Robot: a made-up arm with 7 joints. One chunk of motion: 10 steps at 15 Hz.
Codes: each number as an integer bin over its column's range. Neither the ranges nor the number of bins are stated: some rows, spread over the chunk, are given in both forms.
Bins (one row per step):
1: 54 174 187 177 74 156 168
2: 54 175 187 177 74 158 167
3: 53 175 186 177 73 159 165
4: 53 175 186 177 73 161 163
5: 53 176 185 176 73 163 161
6: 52 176 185 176 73 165 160
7: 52 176 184 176 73 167 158
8: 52 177 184 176 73 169 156
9: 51 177 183 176 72 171 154
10: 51 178 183 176 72 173 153
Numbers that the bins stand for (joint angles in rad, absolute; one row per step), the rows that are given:
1: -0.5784 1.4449 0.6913 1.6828 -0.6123 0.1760 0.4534
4: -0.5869 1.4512 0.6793 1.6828 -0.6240 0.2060 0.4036
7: -0.5955 1.4574 0.6552 1.6734 -0.6240 0.2420 0.3538
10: -0.6040 1.4699 0.6432 1.6734 -0.6358 0.2780 0.3040
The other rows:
2: -0.5784 1.4512 0.6913 1.6828 -0.6123 0.1880 0.4435
3: -0.5869 1.4512 0.6793 1.6828 -0.6240 0.1940 0.4235
5: -0.5869 1.4574 0.6673 1.6734 -0.6240 0.2180 0.3837
6: -0.5955 1.4574 0.6673 1.6734 -0.6240 0.2300 0.3737
8: -0.5955 1.4636 0.6552 1.6734 -0.6240 0.2540 0.3339
9: -0.6040 1.4636 0.6432 1.6734 -0.6358 0.2660 0.3140

